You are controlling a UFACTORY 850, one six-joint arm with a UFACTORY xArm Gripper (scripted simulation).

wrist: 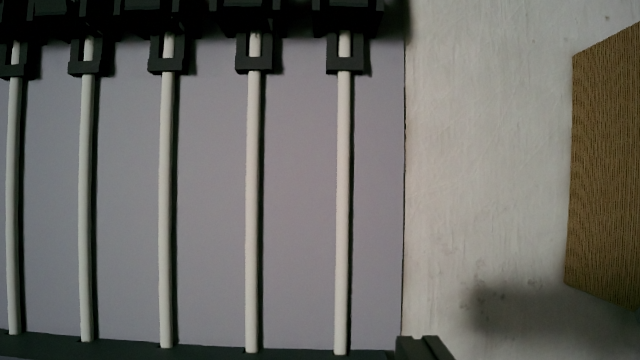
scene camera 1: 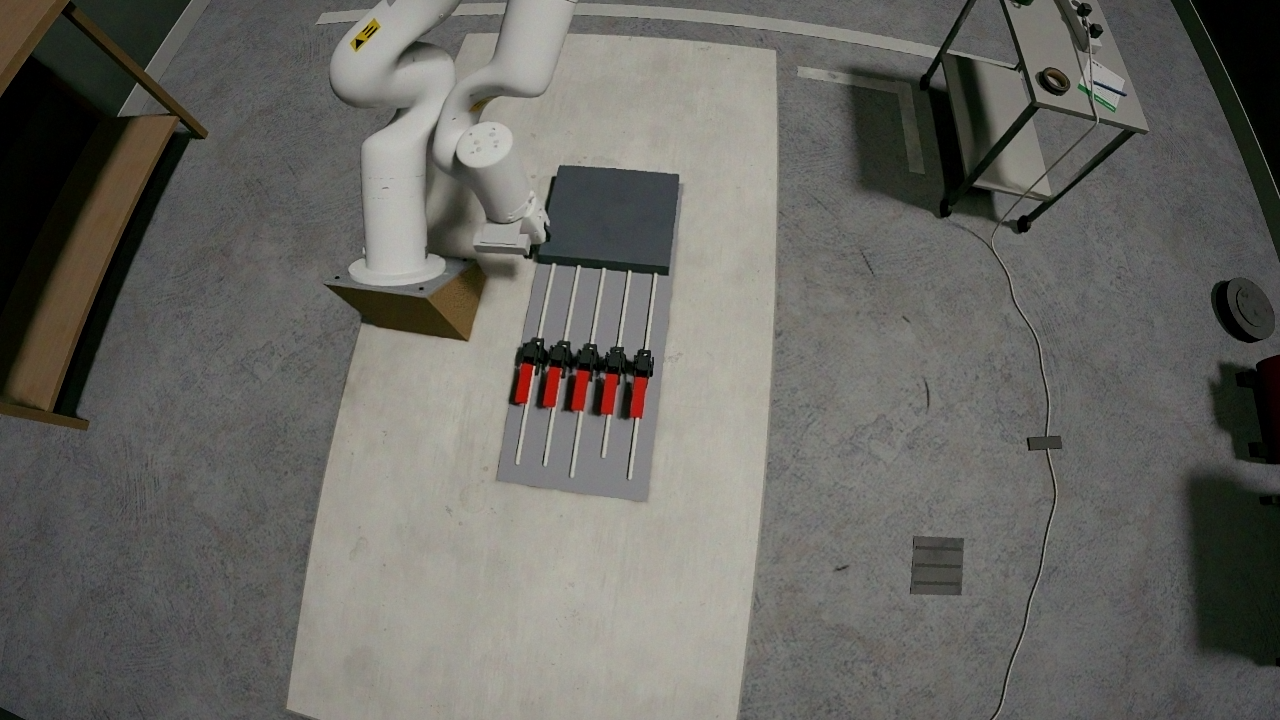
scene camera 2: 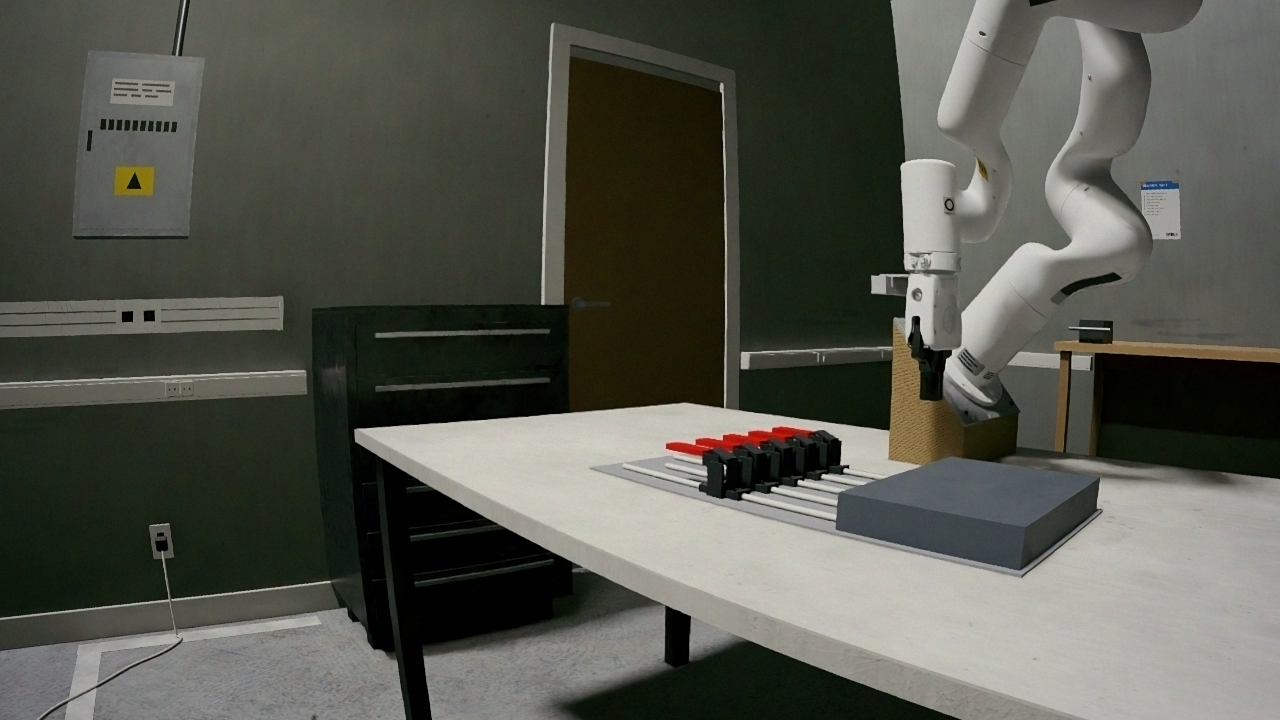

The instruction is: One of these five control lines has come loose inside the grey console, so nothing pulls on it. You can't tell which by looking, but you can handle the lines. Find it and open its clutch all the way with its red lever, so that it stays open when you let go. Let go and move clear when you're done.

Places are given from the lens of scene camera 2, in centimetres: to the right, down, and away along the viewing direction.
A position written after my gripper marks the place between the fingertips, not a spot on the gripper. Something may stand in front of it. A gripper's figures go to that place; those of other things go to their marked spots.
my gripper [scene camera 2: 930,400]: 41, 6, 97
clutch [scene camera 2: 762,460]: 16, 13, 99
